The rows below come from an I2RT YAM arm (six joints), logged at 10 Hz.
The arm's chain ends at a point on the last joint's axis. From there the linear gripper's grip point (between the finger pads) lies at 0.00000 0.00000 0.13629 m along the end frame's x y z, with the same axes.
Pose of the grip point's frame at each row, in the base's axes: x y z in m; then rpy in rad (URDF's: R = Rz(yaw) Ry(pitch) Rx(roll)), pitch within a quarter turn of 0, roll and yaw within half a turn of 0:
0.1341, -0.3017, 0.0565, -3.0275, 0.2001, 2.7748
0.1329, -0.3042, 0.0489, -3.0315, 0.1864, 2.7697
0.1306, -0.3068, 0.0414, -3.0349, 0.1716, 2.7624
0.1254, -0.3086, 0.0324, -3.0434, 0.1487, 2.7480
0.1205, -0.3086, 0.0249, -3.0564, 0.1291, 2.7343
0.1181, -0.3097, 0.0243, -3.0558, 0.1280, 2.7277
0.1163, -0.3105, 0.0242, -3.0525, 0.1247, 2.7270
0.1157, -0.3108, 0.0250, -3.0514, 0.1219, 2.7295
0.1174, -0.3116, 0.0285, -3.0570, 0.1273, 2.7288
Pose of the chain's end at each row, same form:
0.1145, -0.2776, 0.1892, -3.0275, 0.2001, 2.7748
0.1150, -0.2811, 0.1820, -3.0315, 0.1864, 2.7697
0.1145, -0.2848, 0.1749, -3.0349, 0.1716, 2.7624
0.1120, -0.2886, 0.1665, -3.0434, 0.1487, 2.7480
0.1090, -0.2910, 0.1596, -3.0564, 0.1291, 2.7343
0.1069, -0.2920, 0.1590, -3.0558, 0.1280, 2.7277
0.1057, -0.2926, 0.1589, -3.0525, 0.1247, 2.7270
0.1055, -0.2929, 0.1597, -3.0514, 0.1219, 2.7295
0.1062, -0.2941, 0.1632, -3.0570, 0.1273, 2.7288

